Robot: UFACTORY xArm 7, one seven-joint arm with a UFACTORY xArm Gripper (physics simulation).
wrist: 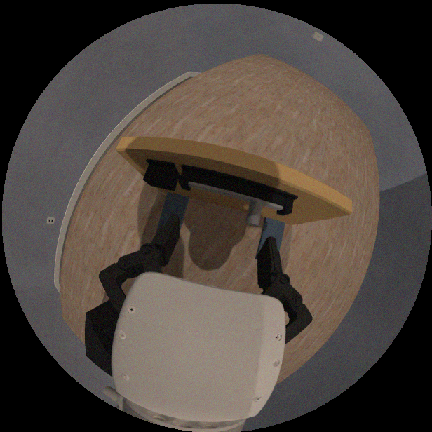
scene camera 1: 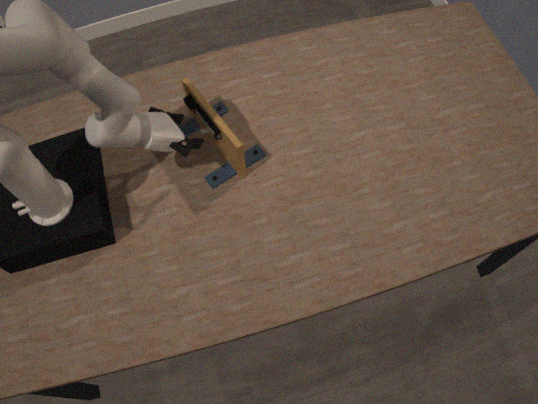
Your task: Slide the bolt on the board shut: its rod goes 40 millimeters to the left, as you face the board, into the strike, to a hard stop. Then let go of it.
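Seen in the pictures: gripper, between the fingertips: [scene camera 1: 191, 131]; arm's base, origin of its link: [scene camera 1: 50, 202].
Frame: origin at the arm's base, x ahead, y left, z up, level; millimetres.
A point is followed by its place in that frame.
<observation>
The yellow board [scene camera 1: 240, 159] {z 2, x 484, y -63 mm} [wrist: 325, 201] stands upright. In the wrist view, the black bolt housing [scene camera 1: 207, 117] {z 39, x 442, y 59 mm} [wrist: 235, 181] is on its near face, with the grey rod [wrist: 217, 191] along it. The rod's grey knob [wrist: 254, 214] sticks out near the housing's right end. The black strike [scene camera 1: 190, 102] {z 33, x 416, y 125 mm} [wrist: 161, 174] is at the left, with a narrow gap between it and the housing. My gripper [scene camera 1: 192, 130] {z 15, x 394, y 51 mm} [wrist: 221, 236] is open and empty in front of the board, its fingers wide apart. The knob lies beyond the fingertips, nearer the right finger, and looks untouched.
Blue feet [scene camera 1: 220, 177] {z -89, x 430, y -43 mm} [wrist: 274, 230] carry the board on the wooden table [scene camera 1: 350, 150] {z -97, x 782, y -86 mm} [wrist: 280, 110]. The black base block [scene camera 1: 85, 215] {z 1, x 83, y -68 mm} of the arm is at the left in the scene view. The table's far edge runs behind the board.
</observation>
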